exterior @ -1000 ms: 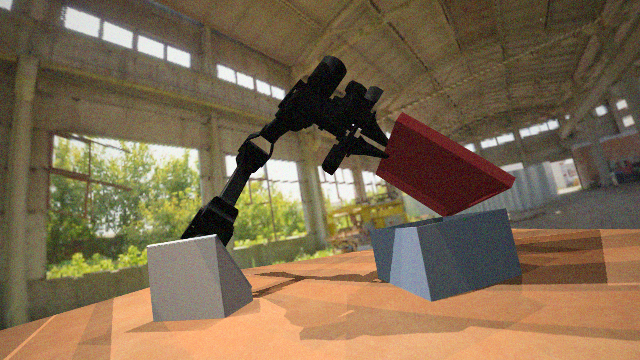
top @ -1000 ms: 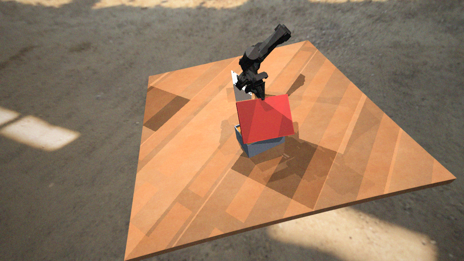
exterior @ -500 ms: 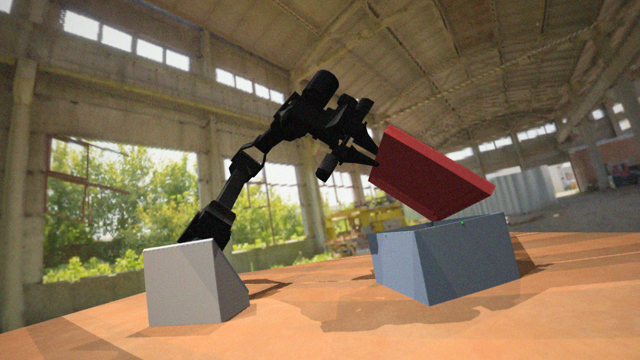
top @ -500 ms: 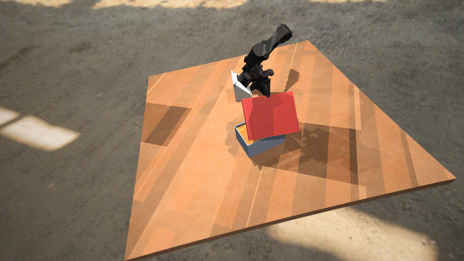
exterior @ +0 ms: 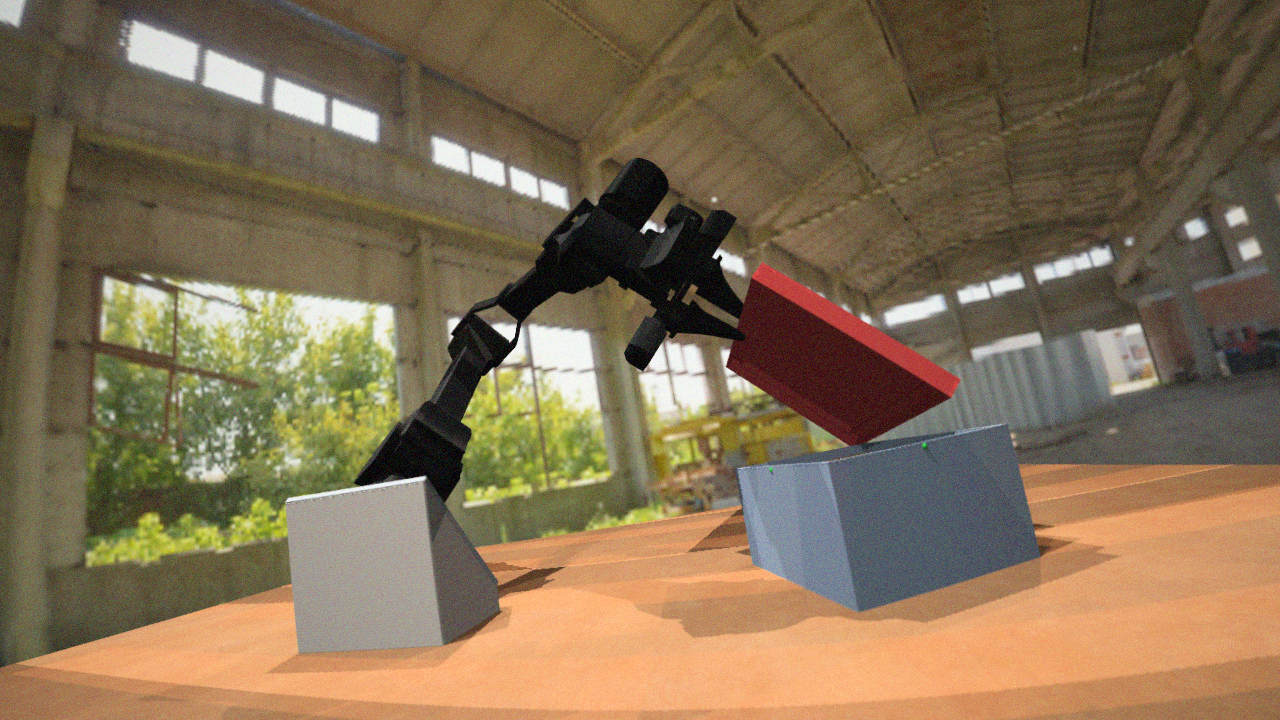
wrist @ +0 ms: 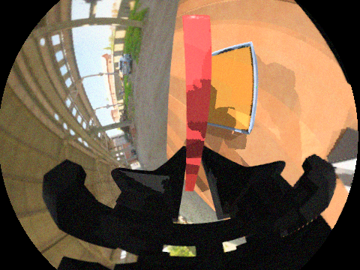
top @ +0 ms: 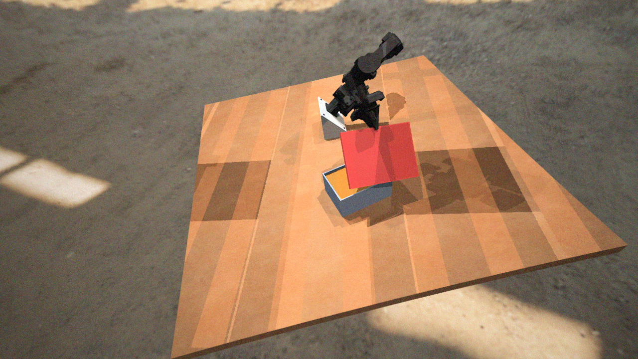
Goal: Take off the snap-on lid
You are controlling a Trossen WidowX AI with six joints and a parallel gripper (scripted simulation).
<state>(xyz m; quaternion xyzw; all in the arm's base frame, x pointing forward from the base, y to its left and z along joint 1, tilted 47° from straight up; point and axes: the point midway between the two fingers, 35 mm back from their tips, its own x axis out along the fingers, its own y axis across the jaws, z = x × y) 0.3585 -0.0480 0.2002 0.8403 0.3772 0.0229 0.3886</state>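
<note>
Now: the red lid 60 mm ahead of my gripper tip and 60 mm below it. Also, from my gripper tip: storage box 60 mm ahead, 80 mm to the right, 190 mm below.
</note>
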